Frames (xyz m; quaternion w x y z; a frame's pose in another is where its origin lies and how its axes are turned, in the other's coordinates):
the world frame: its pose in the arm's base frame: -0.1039 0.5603 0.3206 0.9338 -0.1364 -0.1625 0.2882
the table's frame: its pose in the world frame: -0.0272 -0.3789 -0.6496 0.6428 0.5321 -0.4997 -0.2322
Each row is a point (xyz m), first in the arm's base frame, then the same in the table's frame.
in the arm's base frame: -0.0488 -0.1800 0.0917
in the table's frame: 0.0885 0.3204 0.4187
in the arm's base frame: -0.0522 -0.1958 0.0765
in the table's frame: 0.0812 0.3083 0.4359
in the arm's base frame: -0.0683 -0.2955 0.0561
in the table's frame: 0.0938 0.2788 0.5338
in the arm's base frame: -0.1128 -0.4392 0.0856
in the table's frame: 0.1434 0.2904 0.6783
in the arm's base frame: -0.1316 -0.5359 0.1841
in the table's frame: 0.2411 0.3430 0.7626
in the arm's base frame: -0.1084 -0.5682 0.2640
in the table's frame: 0.3251 0.3715 0.7728
